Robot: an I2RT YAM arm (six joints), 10 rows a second.
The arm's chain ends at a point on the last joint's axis. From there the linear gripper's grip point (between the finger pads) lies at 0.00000 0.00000 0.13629 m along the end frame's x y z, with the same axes.
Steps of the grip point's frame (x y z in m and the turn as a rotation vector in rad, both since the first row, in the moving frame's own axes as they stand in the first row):
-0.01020 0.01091 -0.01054 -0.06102 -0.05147 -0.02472
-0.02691 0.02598 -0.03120 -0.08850 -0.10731 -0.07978
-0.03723 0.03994 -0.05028 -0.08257 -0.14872 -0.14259
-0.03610 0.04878 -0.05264 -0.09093 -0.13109 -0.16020
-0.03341 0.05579 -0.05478 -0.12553 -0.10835 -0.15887
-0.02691 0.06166 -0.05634 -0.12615 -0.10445 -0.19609
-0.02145 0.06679 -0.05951 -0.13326 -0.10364 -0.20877
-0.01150 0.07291 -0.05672 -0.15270 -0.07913 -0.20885
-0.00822 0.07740 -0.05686 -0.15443 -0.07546 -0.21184
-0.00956 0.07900 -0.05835 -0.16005 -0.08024 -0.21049
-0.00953 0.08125 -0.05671 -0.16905 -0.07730 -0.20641
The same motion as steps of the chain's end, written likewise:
-0.00330 0.00252 -0.01011 -0.06102 -0.05147 -0.02472
-0.01283 0.01339 -0.02988 -0.08850 -0.10731 -0.07978
-0.01793 0.02734 -0.04832 -0.08257 -0.14872 -0.14259
-0.01937 0.03507 -0.05091 -0.09093 -0.13109 -0.16020
-0.02013 0.03766 -0.05291 -0.12553 -0.10835 -0.15887
-0.01451 0.04327 -0.05452 -0.12615 -0.10445 -0.19609
-0.00938 0.04738 -0.05758 -0.13326 -0.10364 -0.20877
-0.00301 0.05123 -0.05472 -0.15270 -0.07913 -0.20885
-0.00028 0.05553 -0.05486 -0.15443 -0.07546 -0.21184
-0.00104 0.05632 -0.05618 -0.16005 -0.08024 -0.21049
-0.00149 0.05743 -0.05437 -0.16905 -0.07730 -0.20641

